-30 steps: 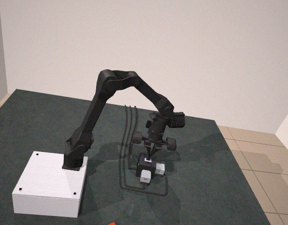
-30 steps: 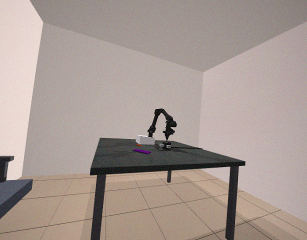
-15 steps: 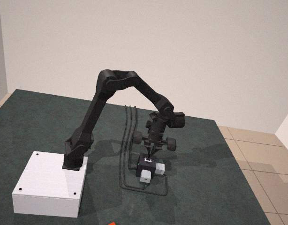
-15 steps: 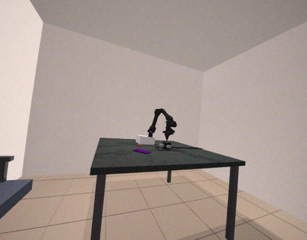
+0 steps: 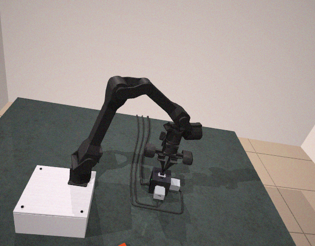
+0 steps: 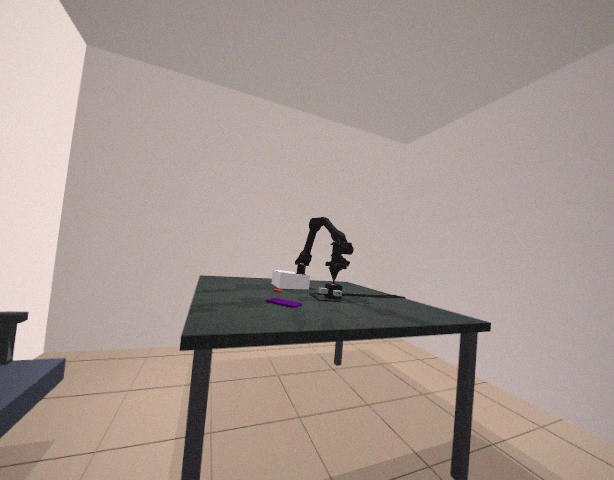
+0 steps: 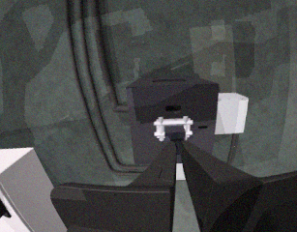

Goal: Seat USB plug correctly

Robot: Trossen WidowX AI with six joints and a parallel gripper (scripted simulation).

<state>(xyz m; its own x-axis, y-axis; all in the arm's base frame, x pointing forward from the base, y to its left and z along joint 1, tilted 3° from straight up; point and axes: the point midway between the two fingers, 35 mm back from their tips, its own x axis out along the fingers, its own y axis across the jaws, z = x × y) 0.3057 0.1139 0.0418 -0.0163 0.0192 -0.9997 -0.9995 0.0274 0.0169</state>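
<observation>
Now: gripper tip 10 mm above the dark USB plug. Round my gripper tip: white socket (30 mm below); small orange piece (130 mm behind, 300 mm to the right, 100 mm below); purple bar (180 mm ahead, 330 mm to the right, 100 mm below).
</observation>
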